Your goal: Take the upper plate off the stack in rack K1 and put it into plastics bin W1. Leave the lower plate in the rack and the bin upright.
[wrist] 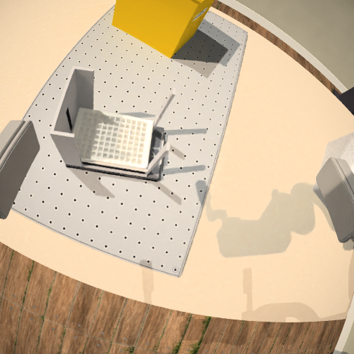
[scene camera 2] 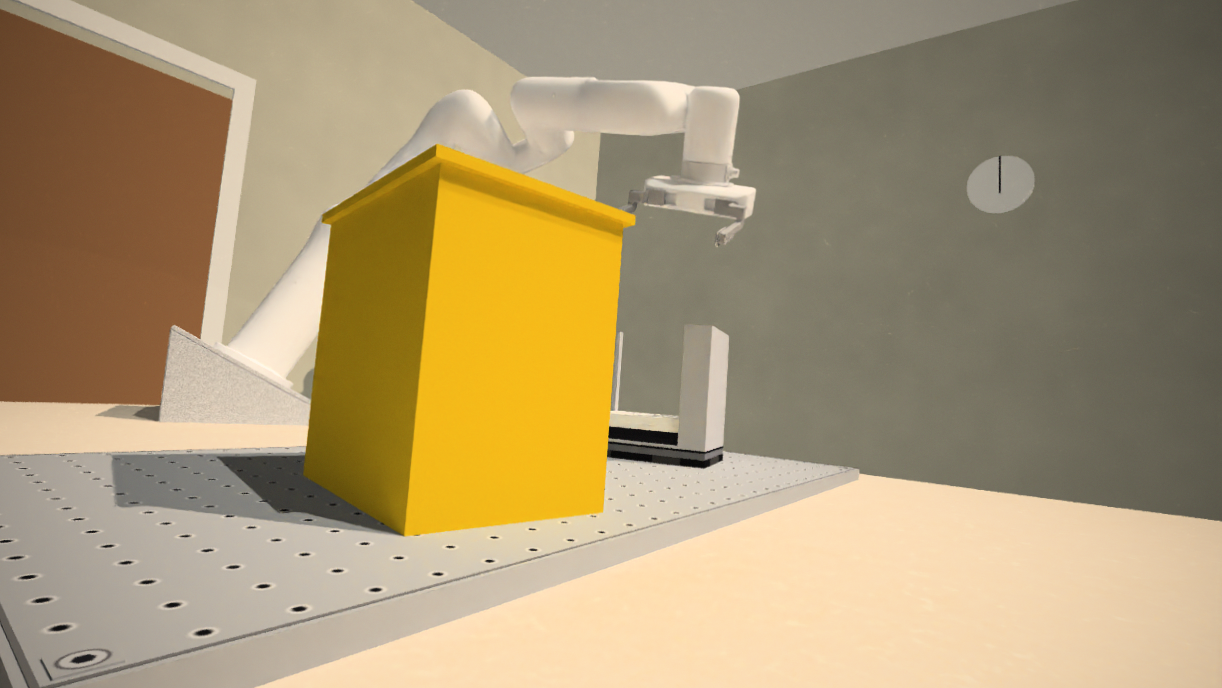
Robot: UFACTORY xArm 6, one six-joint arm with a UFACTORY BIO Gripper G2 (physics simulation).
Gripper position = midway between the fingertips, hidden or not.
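Observation:
Yellow bin W1 (scene camera 2: 463,376). White well plate (scene camera 2: 656,422), also (wrist: 111,139). My gripper (scene camera 2: 661,230), also (wrist: 192,146).

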